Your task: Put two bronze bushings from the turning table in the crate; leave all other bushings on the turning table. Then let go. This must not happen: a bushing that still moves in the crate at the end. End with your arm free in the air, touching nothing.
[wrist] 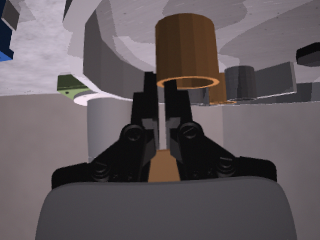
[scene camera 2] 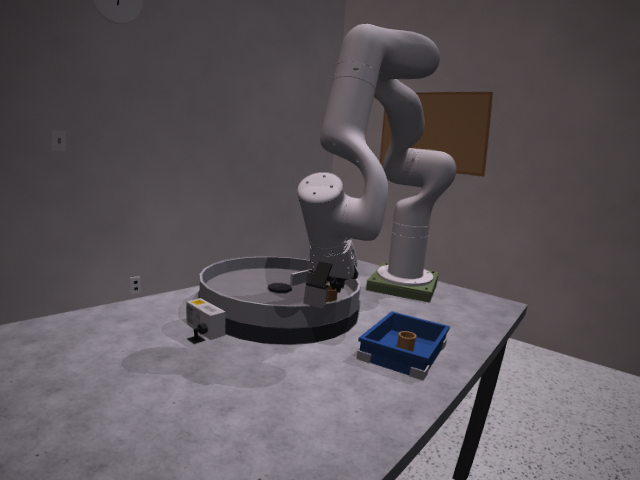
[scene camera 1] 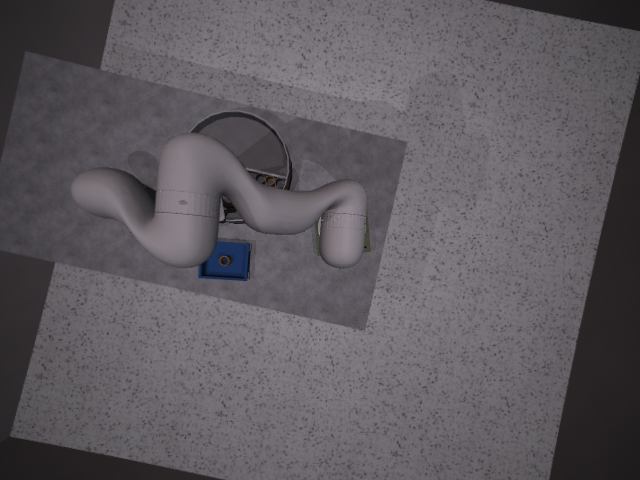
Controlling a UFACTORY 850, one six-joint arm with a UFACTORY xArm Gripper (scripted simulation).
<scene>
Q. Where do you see a bronze bushing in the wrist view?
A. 185,45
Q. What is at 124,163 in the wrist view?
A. The gripper.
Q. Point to a turning table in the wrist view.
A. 260,41
</scene>
